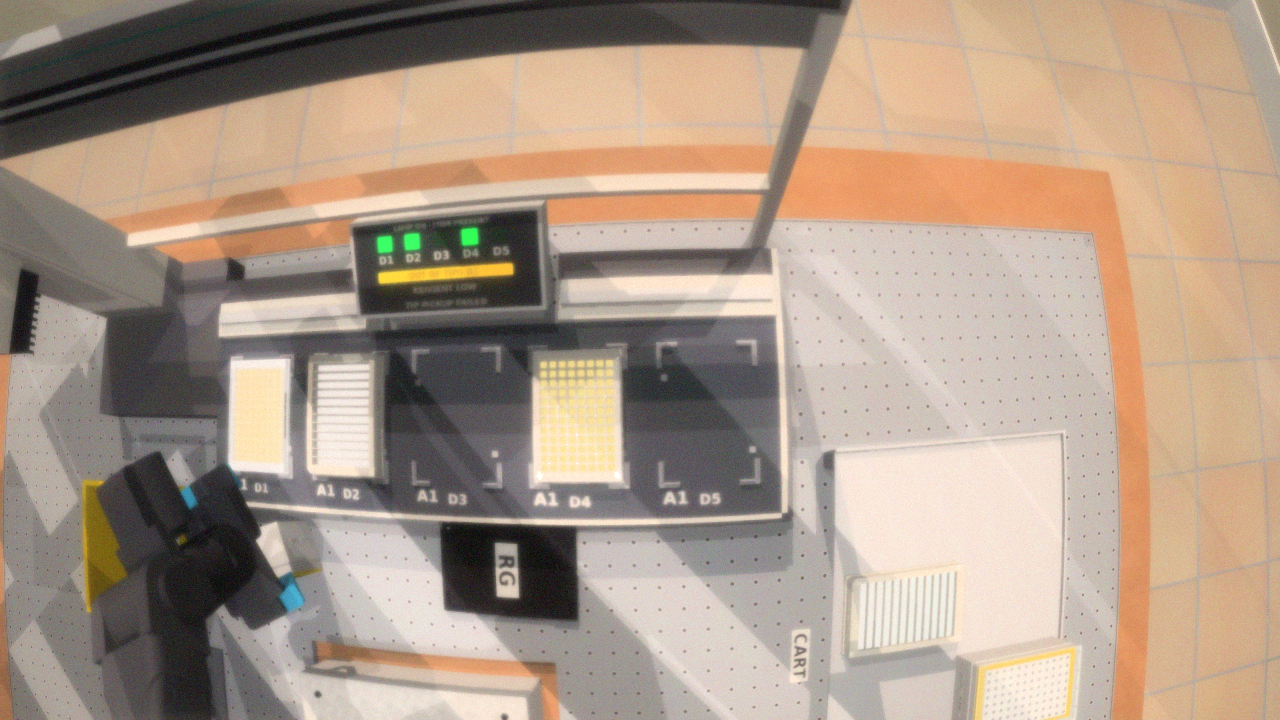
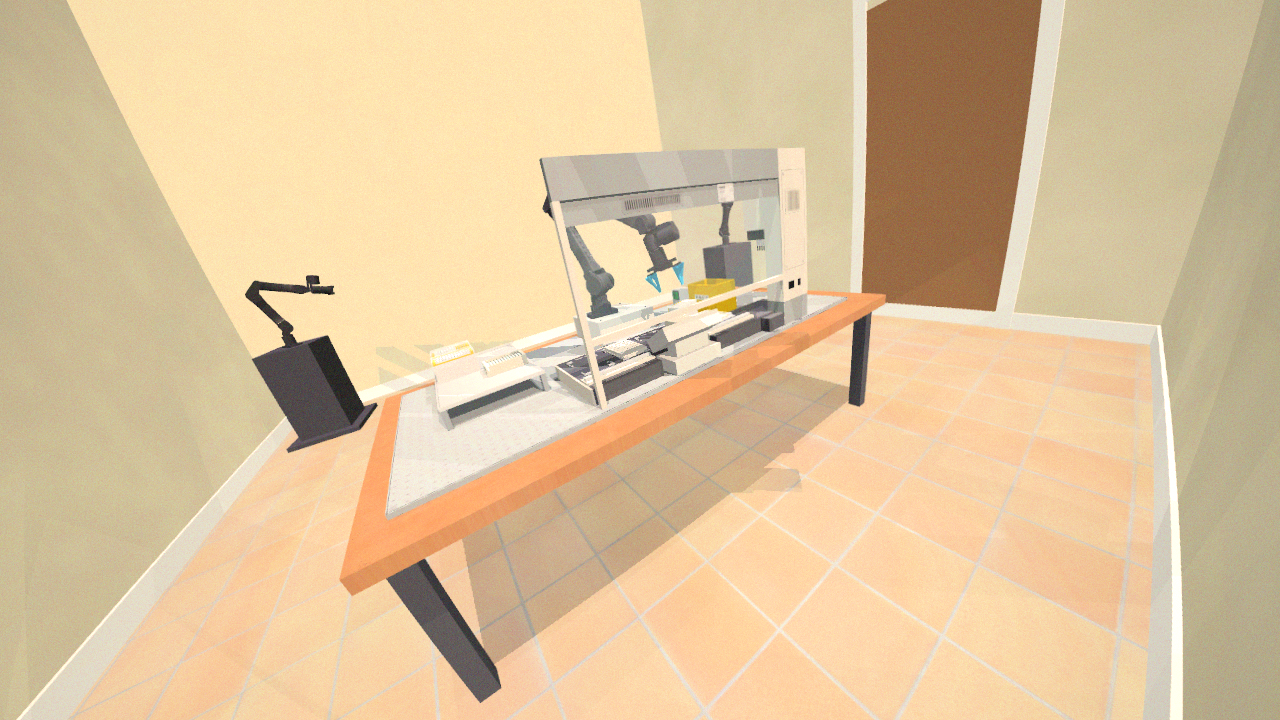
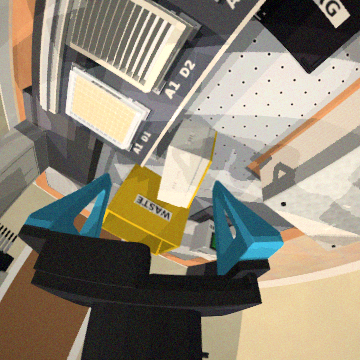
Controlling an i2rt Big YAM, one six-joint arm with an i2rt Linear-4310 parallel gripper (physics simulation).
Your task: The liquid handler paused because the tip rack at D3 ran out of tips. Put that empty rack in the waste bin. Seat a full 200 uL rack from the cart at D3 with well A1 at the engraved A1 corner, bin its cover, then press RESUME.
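Frame: origin at the arm's base, x ahead, y left, z up, level; centimetres.
Seen in the pictures: gripper, fingertip midpoint: [image 1: 261, 531] [image 2: 671, 288] [image 3: 161, 181].
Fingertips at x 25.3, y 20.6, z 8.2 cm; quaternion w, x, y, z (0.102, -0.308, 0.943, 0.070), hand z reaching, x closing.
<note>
A point is followed by its place in that frame.
My gripper [image 1: 239, 544] {x 25.3, y 20.6, z 8.2 cm} [image 2: 669, 287] {x 25.3, y 20.6, z 8.2 cm} [image 3: 161, 181] {x 25.3, y 20.6, z 8.2 cm} is open and empty, above and beside the yellow waste bin [image 1: 101, 537] {x 17.6, y 49.4, z 2.3 cm} [image 2: 713, 293] [image 3: 135, 192] {x 22.9, y 38.9, z -0.9 cm}. A white and grey rack-like block [image 1: 288, 548] {x 22.9, y 21.8, z -0.7 cm} [image 3: 181, 175] {x 20.9, y 26.0, z 0.2 cm} with a yellow edge is tilted at the bin's side; whether it rests on the rim is unclear. Slot D3 [image 1: 456, 416] {x 40.4, y 4.5, z -3.7 cm} holds no rack. On the cart [image 1: 948, 501] {x 37.1, y -46.3, z -2.3 cm} [image 2: 487, 386] {x 38.8, y -48.7, z -2.3 cm} are a yellow-rimmed rack [image 1: 1024, 687] {x 17.8, y -56.6, z 4.8 cm} [image 2: 452, 351] {x 14.4, y -57.4, z 4.8 cm} and a striped rack [image 1: 904, 610] {x 25.7, y -42.3, z -0.1 cm} [image 2: 503, 361] {x 29.9, y -42.8, z 0.8 cm}. Their covers cannot be told. A small box with a green patch [image 3: 214, 241] {x 1.7, y 35.8, z 0.2 cm} is partly hidden behind a finger.
Labware stands at D1 [image 1: 260, 416] {x 36.6, y 28.7, z -2.8 cm} [image 3: 104, 110] {x 35.8, y 28.0, z -2.3 cm}, D2 [image 1: 346, 416] {x 38.4, y 16.6, z -2.2 cm} [image 3: 130, 40] {x 36.6, y 16.6, z -0.8 cm} and D4 [image 1: 578, 416] {x 42.0, y -7.9, z -2.3 cm}. The status screen [image 1: 450, 259] {x 54.4, y 5.7, z 3.3 cm} shows green lamps for D1, D2, D4 and a yellow bar. A black RG block [image 1: 465, 568] {x 24.5, y 2.8, z -7.5 cm} lies before the deck. The handler's frame [image 1: 792, 125] {x 62.4, y -23.1, z 22.5 cm} [image 2: 580, 295] {x 63.9, y -22.8, z 19.4 cm} rises behind.
</note>
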